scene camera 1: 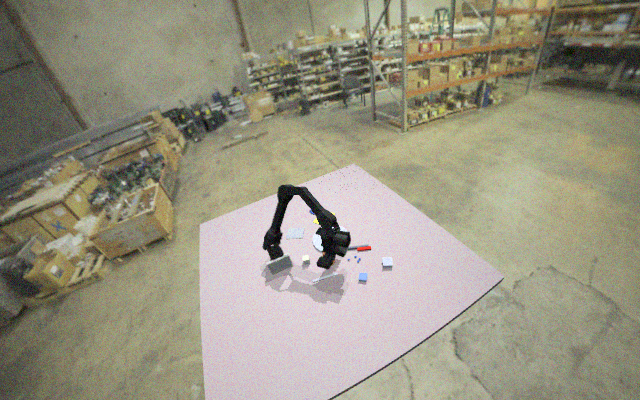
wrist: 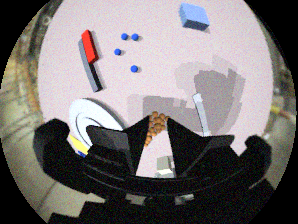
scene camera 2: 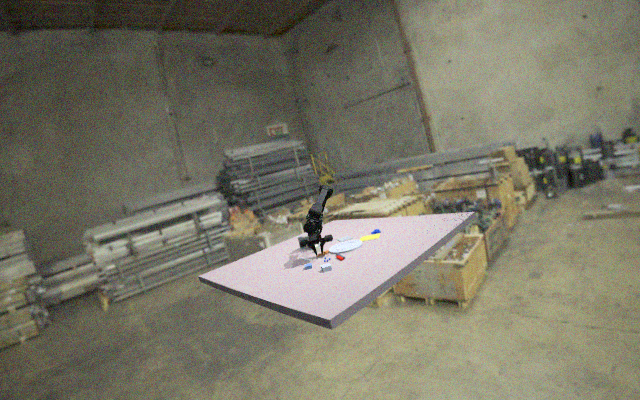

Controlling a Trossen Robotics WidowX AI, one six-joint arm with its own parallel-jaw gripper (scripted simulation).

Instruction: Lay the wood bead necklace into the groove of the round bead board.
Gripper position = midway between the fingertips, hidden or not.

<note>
I see my gripper [wrist: 158,119] and a marker [wrist: 88,52].
</note>
